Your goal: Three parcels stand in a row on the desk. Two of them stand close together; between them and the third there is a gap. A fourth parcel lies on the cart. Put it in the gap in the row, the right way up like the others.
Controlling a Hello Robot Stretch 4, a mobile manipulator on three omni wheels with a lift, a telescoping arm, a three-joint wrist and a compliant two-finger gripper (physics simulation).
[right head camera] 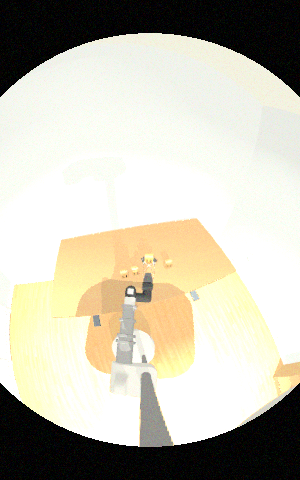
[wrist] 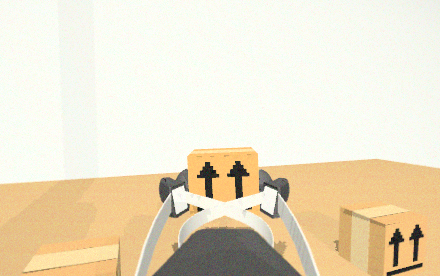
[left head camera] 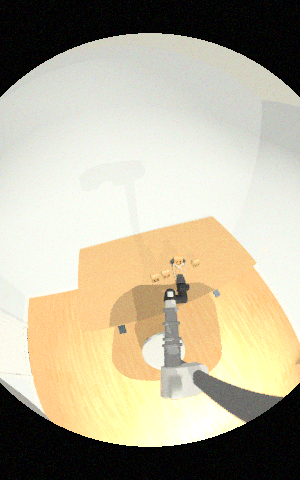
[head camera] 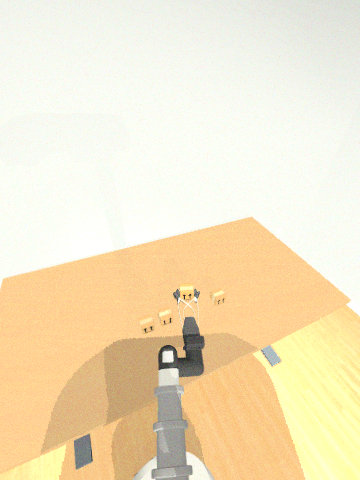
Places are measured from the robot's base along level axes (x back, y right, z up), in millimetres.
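Where they show: gripper, fingertip midpoint: (right head camera: 148,256) (wrist: 223,184) (left head camera: 177,258) (head camera: 186,289); robot's base, origin of the base link: (right head camera: 134,347) (left head camera: 162,349).
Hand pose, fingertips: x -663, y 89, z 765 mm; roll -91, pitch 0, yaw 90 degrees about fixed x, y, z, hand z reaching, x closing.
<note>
Each offset is from my fingertips to the top centre of the thing. Level surfaces: height alone.
My gripper (head camera: 187,295) (left head camera: 178,261) (right head camera: 149,260) (wrist: 223,184) is shut on the fourth parcel @[dx +19, dy +0, dz +36 mm] (head camera: 187,291) (left head camera: 178,260) (right head camera: 149,258) (wrist: 223,170), an orange-brown box held upright with its two black arrows pointing up. In the head view two parcels stand close together on the desk @[dz -72 mm] (head camera: 75,300), the left one @[dx +125, dy -169, dz -22 mm] (head camera: 147,325) and the middle one @[dx +95, dy -94, dz -22 mm] (head camera: 165,317). The third parcel @[dx +14, dy +146, dz -22 mm] (head camera: 218,297) (wrist: 400,240) stands to the right, past the gap. The held parcel shows between the middle and right ones, farther back. Whether its bottom touches the desk is hidden.
A parcel top @[dx +95, dy -94, dz -22 mm] (wrist: 75,255) shows at the lower left of the wrist view. Two dark grey pads (head camera: 83,451) (head camera: 270,355) lie at the desk's near edge. A pale wall (head camera: 175,125) rises behind the desk. My arm (head camera: 171,425) reaches over the near edge.
</note>
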